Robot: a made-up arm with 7 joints.
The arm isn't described. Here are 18 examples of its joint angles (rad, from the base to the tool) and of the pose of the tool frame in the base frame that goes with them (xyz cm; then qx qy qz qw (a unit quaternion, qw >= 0)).
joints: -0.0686 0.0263 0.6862 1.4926 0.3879 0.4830 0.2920
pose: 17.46 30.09 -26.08 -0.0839 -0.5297 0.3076 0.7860
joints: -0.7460 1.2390 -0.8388 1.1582 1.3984 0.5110 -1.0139
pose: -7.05 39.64 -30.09 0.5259 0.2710 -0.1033 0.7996
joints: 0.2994 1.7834 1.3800 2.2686 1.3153 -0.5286 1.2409
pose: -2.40 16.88 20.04 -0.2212 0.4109 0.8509 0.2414
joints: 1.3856 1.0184 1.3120 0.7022 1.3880 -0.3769 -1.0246
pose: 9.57 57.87 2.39 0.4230 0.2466 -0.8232 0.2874
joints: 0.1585 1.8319 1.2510 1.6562 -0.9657 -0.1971 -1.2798
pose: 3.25 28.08 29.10 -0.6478 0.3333 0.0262 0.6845
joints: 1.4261 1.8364 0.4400 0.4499 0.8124 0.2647 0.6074
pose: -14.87 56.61 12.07 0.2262 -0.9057 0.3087 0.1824
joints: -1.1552 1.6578 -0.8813 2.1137 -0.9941 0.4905 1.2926
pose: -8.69 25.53 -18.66 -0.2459 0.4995 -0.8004 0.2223
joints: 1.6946 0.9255 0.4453 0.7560 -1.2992 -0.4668 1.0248
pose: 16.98 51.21 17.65 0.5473 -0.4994 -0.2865 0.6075
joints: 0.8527 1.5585 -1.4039 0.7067 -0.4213 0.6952 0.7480
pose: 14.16 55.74 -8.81 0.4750 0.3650 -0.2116 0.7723
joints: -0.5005 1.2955 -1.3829 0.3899 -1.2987 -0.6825 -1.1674
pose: -8.79 55.76 -19.75 -0.1981 -0.1046 -0.8907 0.3955
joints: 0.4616 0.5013 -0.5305 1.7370 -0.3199 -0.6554 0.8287
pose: 29.12 12.02 -10.97 -0.0360 -0.6242 -0.7672 0.1433
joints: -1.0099 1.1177 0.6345 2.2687 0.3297 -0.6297 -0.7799
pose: 14.08 25.21 -9.30 0.1435 -0.9091 -0.1033 0.3771
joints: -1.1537 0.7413 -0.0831 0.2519 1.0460 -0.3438 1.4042
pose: -29.79 45.34 -19.96 -0.2228 -0.0042 0.1422 0.9644
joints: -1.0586 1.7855 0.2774 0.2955 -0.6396 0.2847 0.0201
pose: 13.86 59.32 -0.21 0.6545 0.3970 -0.4961 0.4098
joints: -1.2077 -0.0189 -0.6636 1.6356 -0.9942 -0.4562 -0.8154
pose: -13.05 -2.01 -25.90 0.0103 -0.6293 -0.1862 0.7545
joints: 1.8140 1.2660 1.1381 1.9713 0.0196 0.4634 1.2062
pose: -17.63 32.91 5.53 -0.5639 0.8215 -0.0403 0.0744
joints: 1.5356 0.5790 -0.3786 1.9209 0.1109 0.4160 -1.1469
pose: 17.84 14.54 21.12 -0.2587 0.8989 -0.3525 0.0286
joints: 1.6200 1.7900 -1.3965 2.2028 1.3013 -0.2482 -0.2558
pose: 17.25 26.39 4.34 0.0196 -0.8611 -0.1416 0.4879
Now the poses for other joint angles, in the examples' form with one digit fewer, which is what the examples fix.
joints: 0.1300 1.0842 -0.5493 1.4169 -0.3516 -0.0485 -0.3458
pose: 23.9 31.7 -21.1 0.418 -0.535 -0.520 0.518
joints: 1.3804 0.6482 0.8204 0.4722 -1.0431 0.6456 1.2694
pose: 32.1 47.8 1.7 -0.146 -0.519 0.033 0.841
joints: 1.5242 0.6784 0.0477 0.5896 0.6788 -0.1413 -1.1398
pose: 34.4 41.8 12.2 0.183 -0.587 0.747 0.252
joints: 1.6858 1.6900 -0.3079 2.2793 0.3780 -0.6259 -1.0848
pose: 2.7 21.4 18.5 -0.186 0.848 0.059 0.492
